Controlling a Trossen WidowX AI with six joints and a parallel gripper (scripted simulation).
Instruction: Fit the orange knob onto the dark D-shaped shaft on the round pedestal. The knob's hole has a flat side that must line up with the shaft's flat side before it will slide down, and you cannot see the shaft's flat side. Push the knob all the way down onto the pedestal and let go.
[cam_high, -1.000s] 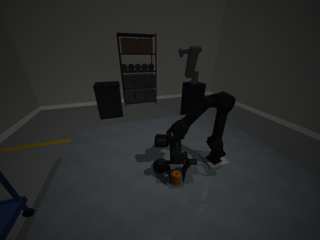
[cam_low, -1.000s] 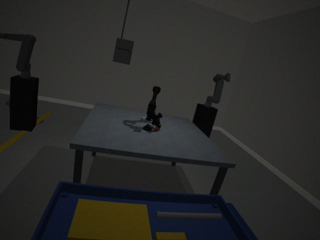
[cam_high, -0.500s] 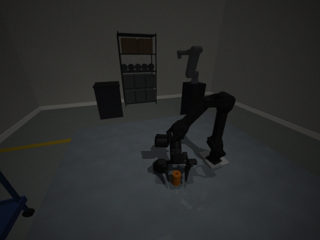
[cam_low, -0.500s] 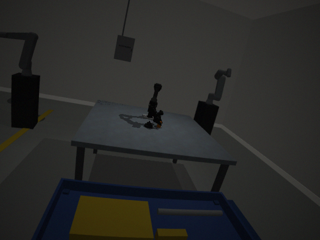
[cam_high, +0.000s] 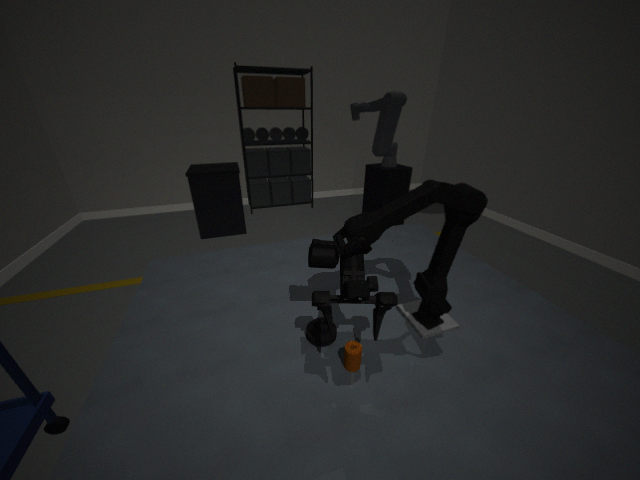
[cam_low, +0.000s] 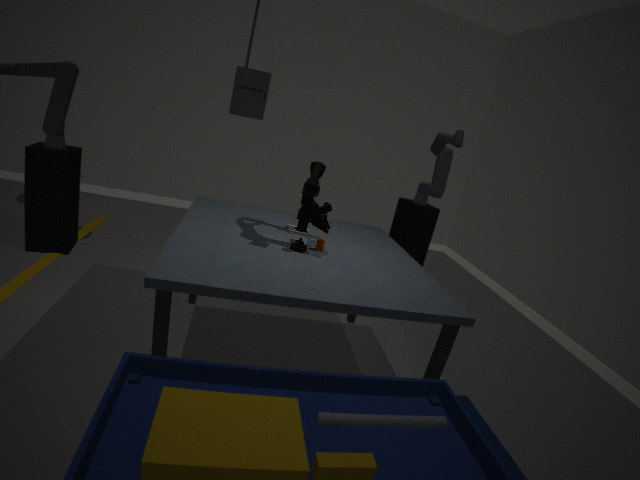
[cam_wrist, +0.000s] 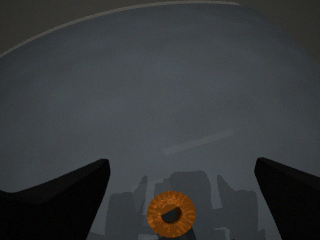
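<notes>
My gripper tip is now 20 mm past the orange knob, 20 mm to the left of it and 80 mm above it. The rest, counted from my gripper tip: dark round pedestal 140 mm to the right, 80 mm below.
</notes>
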